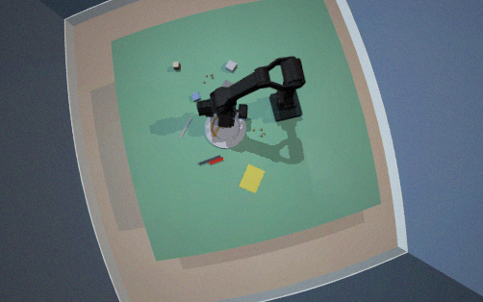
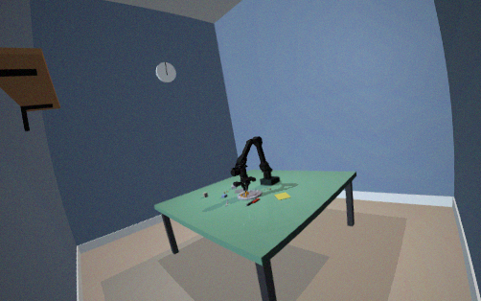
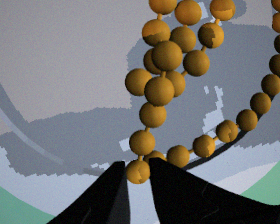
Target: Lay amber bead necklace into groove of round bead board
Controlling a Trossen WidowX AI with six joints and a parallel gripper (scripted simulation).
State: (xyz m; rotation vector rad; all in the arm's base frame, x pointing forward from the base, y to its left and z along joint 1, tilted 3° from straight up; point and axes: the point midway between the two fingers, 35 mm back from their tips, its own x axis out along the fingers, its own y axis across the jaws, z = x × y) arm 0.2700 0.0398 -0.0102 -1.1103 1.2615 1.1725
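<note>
Now: the round grey bead board 60 mm to the left of my gripper tip, 10 mm below it and 10 mm ahead of it. Round my gripper tip: grey rod (210 mm ahead, 50 mm to the left, 10 mm below); then blue block (160 mm ahead, 100 mm to the right, 10 mm below); then grey plate (120 mm to the right, 20 mm below).
</note>
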